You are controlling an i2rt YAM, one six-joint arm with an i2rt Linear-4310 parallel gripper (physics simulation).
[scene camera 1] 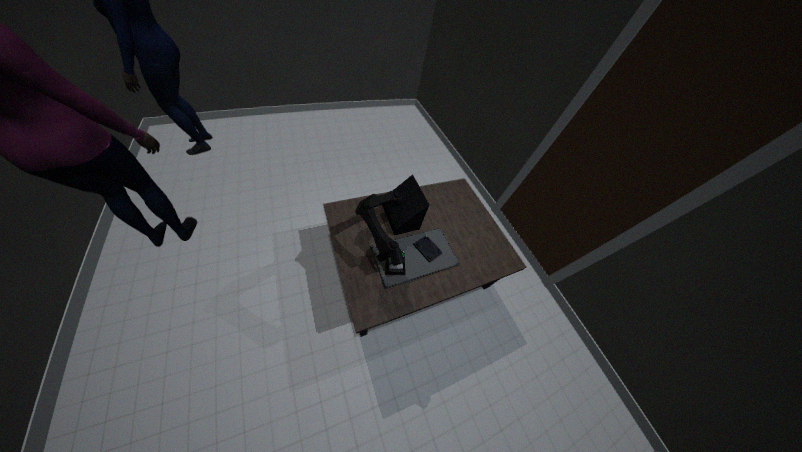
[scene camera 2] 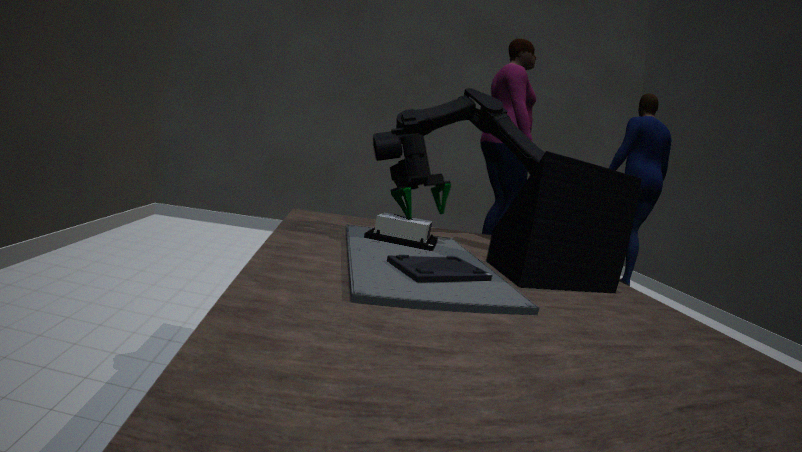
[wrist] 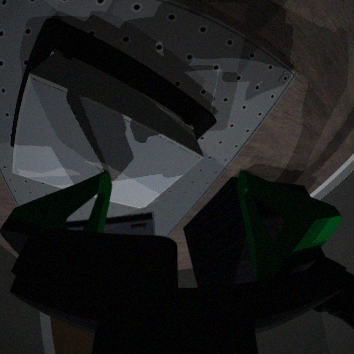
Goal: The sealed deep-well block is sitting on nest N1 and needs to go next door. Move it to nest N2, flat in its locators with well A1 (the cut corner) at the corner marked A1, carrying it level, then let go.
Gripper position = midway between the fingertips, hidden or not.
Labels:
The gripper (scene camera 2: 426, 216) is open and touches a deep-well block (scene camera 2: 399, 226).

